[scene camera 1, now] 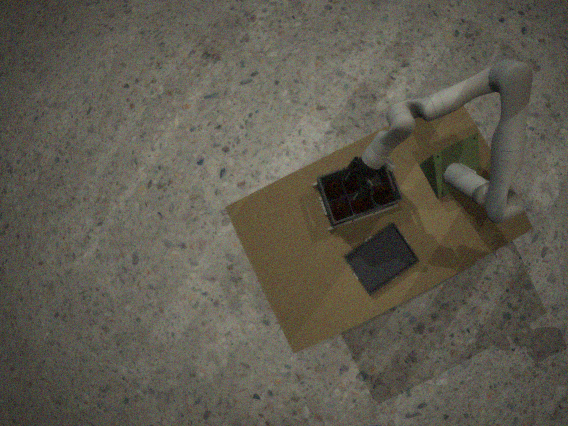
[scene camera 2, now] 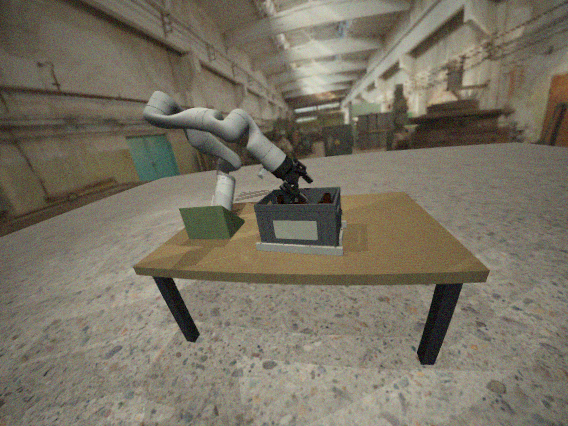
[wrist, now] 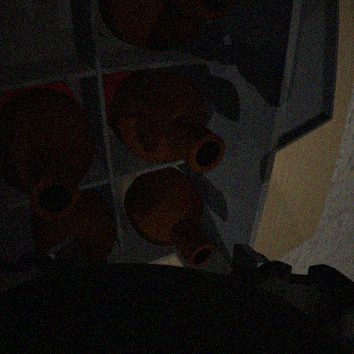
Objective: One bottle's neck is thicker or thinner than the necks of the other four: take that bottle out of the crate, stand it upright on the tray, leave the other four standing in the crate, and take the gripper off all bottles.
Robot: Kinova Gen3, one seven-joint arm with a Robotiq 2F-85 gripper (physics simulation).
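Where they show: gripper, fingertip midpoint: [scene camera 1: 351, 190] [scene camera 2: 308, 191] [wrist: 156, 258]; arm's base, link origin: [scene camera 1: 451, 173] [scene camera 2: 221, 215].
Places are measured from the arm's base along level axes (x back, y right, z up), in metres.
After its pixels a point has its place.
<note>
A dark grey crate [scene camera 1: 326, 207] {x -0.539, y 0.069, z 0.010 m} [scene camera 2: 297, 217] {x -0.411, y 0.170, z 0.057 m} [wrist: 246, 147] {x -0.414, y -0.008, z 0.079 m} stands mid-table with several brown bottles upright in its compartments. In the wrist view one bottle [wrist: 158, 207] {x -0.473, y 0.050, z 0.043 m} has a thin neck. The bottles beside it [wrist: 154, 119] {x -0.390, y 0.048, z 0.050 m} and to its left [wrist: 46, 140] {x -0.383, y 0.119, z 0.053 m} have wider necks. My gripper [scene camera 1: 359, 167] [scene camera 2: 292, 192] is open and empty. It hangs tilted at the crate's far rim, just above the bottle tops and close to the thin-necked bottle. Its fingers are mostly lost in the dark at the bottom of the wrist view. The dark flat tray [scene camera 1: 380, 258] {x -0.407, y -0.209, z -0.069 m} lies on the table beside the crate, with nothing on it.
A green box [scene camera 1: 451, 167] {x -0.014, y 0.018, z 0.045 m} [scene camera 2: 208, 222] {x 0.005, y 0.096, z 0.008 m} stands on the wooden table [scene camera 1: 284, 256] {x -0.778, y -0.047, z -0.075 m} [scene camera 2: 403, 247] {x -0.748, y 0.137, z -0.074 m} next to the arm's base. The crate's inner dividers [wrist: 102, 116] {x -0.391, y 0.077, z 0.020 m} separate the bottles. The table edge lies just beyond the crate's wall in the wrist view.
</note>
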